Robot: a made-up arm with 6 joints.
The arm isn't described. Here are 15 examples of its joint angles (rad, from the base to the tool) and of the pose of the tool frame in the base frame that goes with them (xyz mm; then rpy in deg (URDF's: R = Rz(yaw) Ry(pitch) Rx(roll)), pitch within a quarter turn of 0, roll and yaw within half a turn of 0).
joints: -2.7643 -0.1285 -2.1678 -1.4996 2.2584 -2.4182
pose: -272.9 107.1 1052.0 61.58 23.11 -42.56
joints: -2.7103 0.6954 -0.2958 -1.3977 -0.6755 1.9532
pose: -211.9 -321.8 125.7 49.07 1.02 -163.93
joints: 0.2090 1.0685 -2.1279 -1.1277 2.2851 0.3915
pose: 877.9 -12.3 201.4 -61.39 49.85 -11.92
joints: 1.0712 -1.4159 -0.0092 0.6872 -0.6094 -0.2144
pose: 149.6 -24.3 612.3 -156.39 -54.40 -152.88
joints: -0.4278 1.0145 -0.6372 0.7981 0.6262 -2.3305
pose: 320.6 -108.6 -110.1 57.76 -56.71 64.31
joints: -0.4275 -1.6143 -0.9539 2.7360 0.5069 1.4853
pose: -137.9 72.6 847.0 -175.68 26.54 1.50
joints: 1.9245 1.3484 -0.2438 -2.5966 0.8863 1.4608
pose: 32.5 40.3 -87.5 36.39 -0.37 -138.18
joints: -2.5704 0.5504 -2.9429 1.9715 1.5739 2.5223
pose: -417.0 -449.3 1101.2 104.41 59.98 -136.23
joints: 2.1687 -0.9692 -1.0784 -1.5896 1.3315 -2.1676
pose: 118.7 162.1 909.2 95.36 46.05 -60.09
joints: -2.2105 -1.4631 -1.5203 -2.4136 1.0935 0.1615
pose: 254.3 475.0 1012.8 -135.30 -30.08 -119.88
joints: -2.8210 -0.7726 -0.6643 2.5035 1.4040 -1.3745
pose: -203.7 -108.0 817.7 -167.31 -23.96 82.67
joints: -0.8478 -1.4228 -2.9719 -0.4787 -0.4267 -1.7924
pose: -610.9 861.0 376.5 140.94 -70.58 -11.15
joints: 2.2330 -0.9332 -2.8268 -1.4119 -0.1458 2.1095
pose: 390.7 -691.3 1004.3 -153.44 52.06 -42.39
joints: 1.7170 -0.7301 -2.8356 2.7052 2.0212 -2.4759
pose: 51.4 -633.2 952.4 21.74 25.52 78.16
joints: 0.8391 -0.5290 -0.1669 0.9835 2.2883 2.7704
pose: -68.0 107.3 420.3 -90.93 4.62 -66.44
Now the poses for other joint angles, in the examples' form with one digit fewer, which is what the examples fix.
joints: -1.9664 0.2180 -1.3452 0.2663 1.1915 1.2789
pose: -261 -666 455 20.3 -4.4 -157.3
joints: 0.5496 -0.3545 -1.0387 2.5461 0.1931 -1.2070
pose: 498 206 688 118.6 -46.7 -75.4
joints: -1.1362 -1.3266 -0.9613 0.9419 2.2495 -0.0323
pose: 128 229 694 42.5 -48.6 -8.1
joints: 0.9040 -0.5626 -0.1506 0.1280 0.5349 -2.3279
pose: 184 201 321 5.5 -7.3 -143.2
